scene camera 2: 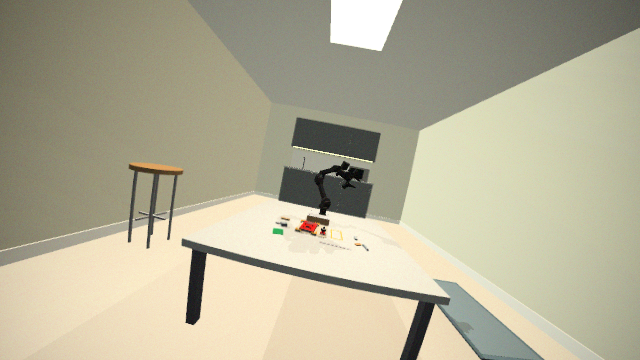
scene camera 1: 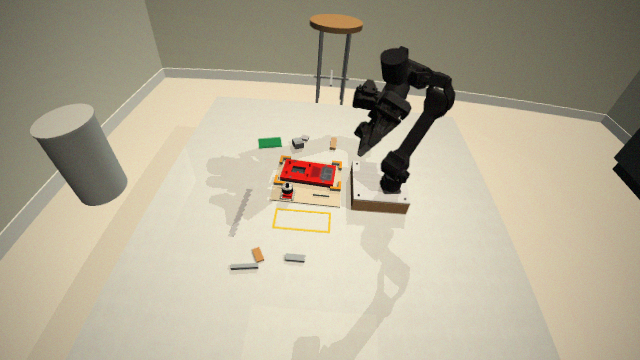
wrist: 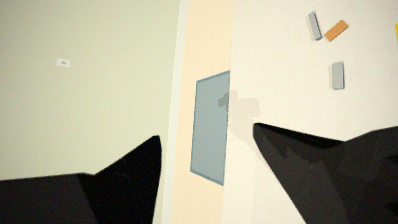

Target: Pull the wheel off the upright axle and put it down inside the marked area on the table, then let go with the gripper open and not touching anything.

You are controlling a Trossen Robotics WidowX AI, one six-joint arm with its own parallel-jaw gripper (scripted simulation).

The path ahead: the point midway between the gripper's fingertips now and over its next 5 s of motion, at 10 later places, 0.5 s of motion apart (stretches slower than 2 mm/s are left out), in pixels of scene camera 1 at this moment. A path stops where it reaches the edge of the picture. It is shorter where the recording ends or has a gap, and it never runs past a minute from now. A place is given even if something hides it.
The gripper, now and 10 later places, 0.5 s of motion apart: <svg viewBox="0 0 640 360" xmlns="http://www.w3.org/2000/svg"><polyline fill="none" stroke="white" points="364,151 297,173 287,176 286,174 288,187 288,188 288,185 288,184 288,182 288,181 289,178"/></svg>
